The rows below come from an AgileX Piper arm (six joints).
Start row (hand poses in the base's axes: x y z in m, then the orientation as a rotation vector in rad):
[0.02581 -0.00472 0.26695 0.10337 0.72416 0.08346]
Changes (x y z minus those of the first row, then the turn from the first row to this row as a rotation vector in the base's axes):
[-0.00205 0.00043 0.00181 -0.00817 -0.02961 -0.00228]
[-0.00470 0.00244 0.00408 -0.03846 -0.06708 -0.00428]
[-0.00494 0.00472 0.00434 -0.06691 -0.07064 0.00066]
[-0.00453 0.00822 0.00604 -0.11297 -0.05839 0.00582]
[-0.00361 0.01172 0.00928 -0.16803 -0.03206 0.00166]
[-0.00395 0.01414 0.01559 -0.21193 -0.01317 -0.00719]
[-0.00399 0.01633 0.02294 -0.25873 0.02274 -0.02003]
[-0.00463 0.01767 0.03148 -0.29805 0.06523 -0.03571]
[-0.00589 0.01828 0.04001 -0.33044 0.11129 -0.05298]
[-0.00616 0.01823 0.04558 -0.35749 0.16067 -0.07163]
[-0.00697 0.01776 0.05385 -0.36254 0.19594 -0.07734]
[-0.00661 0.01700 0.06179 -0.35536 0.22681 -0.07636]
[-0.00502 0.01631 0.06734 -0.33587 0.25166 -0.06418]
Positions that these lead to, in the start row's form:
[0.02376 -0.00429 0.26876 0.09497 0.69475 0.07970]
[0.02111 -0.00228 0.27103 0.06507 0.65823 0.06857]
[0.02087 0.00000 0.27129 0.03607 0.65579 0.06314]
[0.02128 0.00350 0.27299 -0.00909 0.66944 0.05079]
[0.02220 0.00700 0.27623 -0.05899 0.69649 0.02557]
[0.02186 0.00942 0.28254 -0.09697 0.71536 0.00023]
[0.02182 0.01161 0.28989 -0.13580 0.75069 -0.03095]
[0.02118 0.01295 0.29843 -0.16642 0.79209 -0.06263]
[0.01992 0.01356 0.30696 -0.18989 0.83671 -0.09368]
[0.01965 0.01351 0.31253 -0.20779 0.88438 -0.12450]
[0.01884 0.01304 0.32080 -0.20966 0.91901 -0.13405]
[0.01920 0.01228 0.32874 -0.20228 0.94986 -0.13241]
[0.02079 0.01159 0.33429 -0.18720 0.97559 -0.11502]

